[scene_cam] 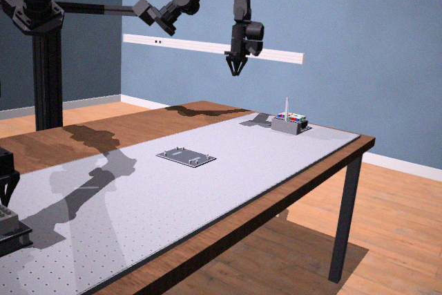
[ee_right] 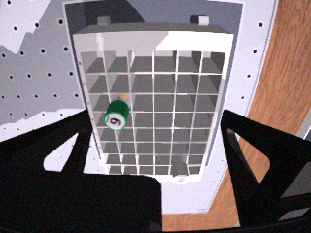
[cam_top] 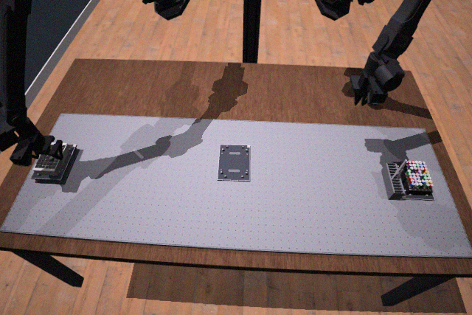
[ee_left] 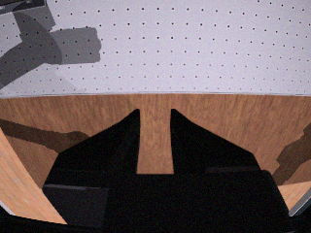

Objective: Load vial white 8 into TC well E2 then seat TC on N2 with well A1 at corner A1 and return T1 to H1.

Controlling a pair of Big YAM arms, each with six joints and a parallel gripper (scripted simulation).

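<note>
Now: right hand 20 mm above the tube carrier TC. Round my right hand: forceps holder H1: 1270 mm to the left, 80 mm ahead, 50 mm below.
</note>
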